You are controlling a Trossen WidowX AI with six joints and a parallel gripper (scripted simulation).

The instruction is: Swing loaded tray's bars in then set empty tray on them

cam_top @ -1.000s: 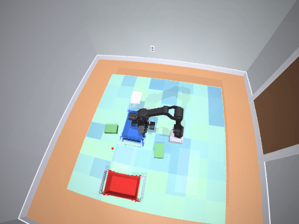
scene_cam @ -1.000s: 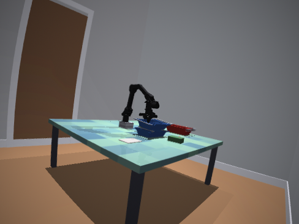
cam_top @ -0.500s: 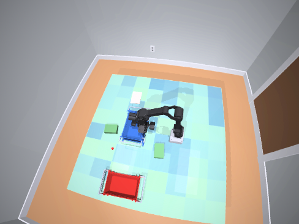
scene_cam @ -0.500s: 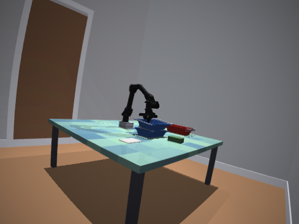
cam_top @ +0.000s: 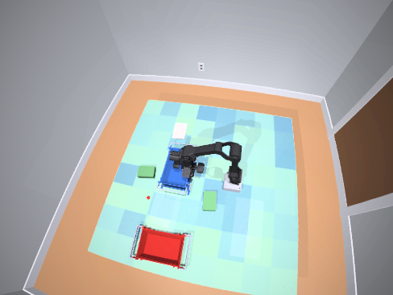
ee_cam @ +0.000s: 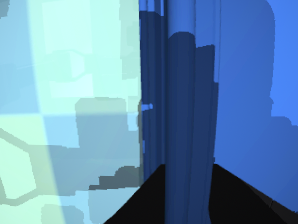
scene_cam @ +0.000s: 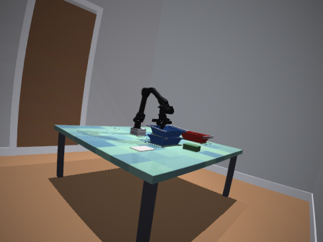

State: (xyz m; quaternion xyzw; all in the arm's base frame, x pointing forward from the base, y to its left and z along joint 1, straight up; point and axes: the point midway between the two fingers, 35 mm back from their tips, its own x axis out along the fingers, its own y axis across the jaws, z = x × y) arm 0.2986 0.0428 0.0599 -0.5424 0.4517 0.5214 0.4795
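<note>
My gripper tip is now 7 cm short of the blue tray, 1 cm to the right of it and 3 cm below it. The rest, counted from my gripper tip: small red block: 21 cm ahead, 25 cm to the left, 8 cm below; then white flat plate: 21 cm ahead, 32 cm to the right, 9 cm below.
</note>
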